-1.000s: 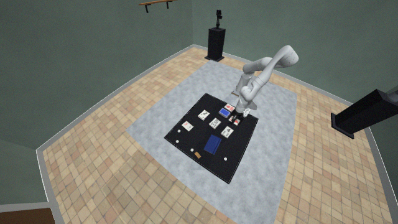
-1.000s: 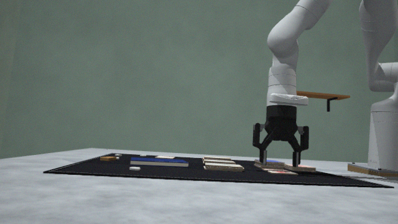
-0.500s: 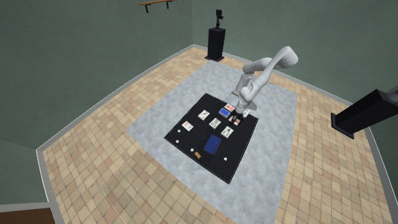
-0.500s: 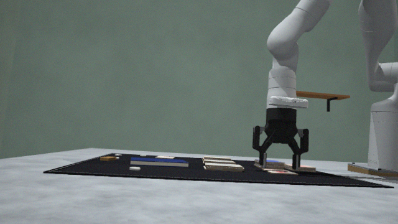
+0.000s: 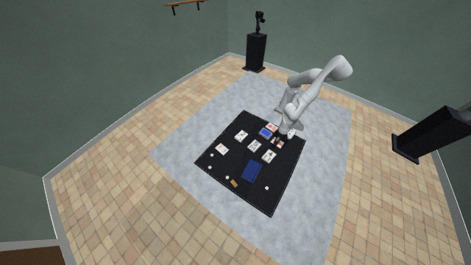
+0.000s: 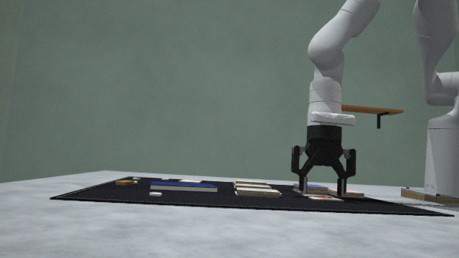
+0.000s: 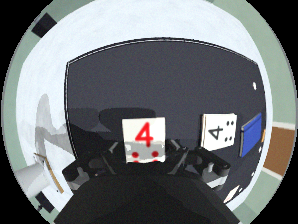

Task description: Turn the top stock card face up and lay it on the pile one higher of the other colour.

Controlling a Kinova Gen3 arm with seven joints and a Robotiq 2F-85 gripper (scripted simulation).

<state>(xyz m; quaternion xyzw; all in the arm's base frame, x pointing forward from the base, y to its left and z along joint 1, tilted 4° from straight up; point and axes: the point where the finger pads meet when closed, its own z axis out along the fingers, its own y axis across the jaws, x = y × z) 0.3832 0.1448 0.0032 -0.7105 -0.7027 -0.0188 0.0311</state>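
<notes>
My hand is 20 mm above the blue-backed card.
</notes>
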